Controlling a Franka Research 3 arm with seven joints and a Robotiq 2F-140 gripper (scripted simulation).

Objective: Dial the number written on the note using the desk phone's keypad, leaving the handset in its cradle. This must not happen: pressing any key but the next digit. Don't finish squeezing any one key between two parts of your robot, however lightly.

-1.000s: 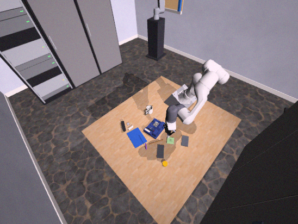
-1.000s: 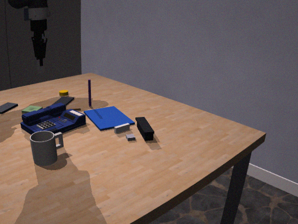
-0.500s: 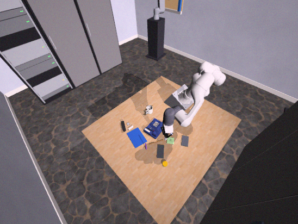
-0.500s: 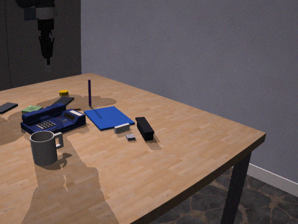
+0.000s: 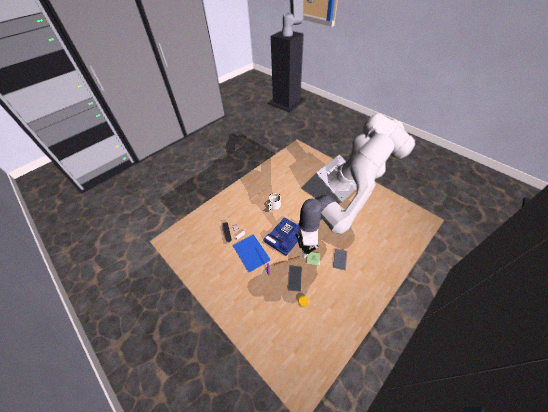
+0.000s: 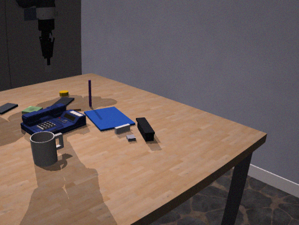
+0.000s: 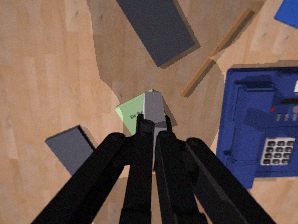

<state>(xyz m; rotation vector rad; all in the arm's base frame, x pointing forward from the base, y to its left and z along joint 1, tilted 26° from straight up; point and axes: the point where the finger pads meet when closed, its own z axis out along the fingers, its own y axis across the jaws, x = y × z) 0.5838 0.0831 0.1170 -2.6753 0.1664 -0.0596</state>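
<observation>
My hand is 160 mm to the left of the handset, 160 mm above it and 130 mm past it. Round my hand: blue folder 310 mm to the right, 200 mm below, 90 mm ahead; purple pen 140 mm to the right, 140 mm below, 140 mm ahead; wooden pencil 200 mm below, 100 mm to the right, 10 mm ahead.
</observation>
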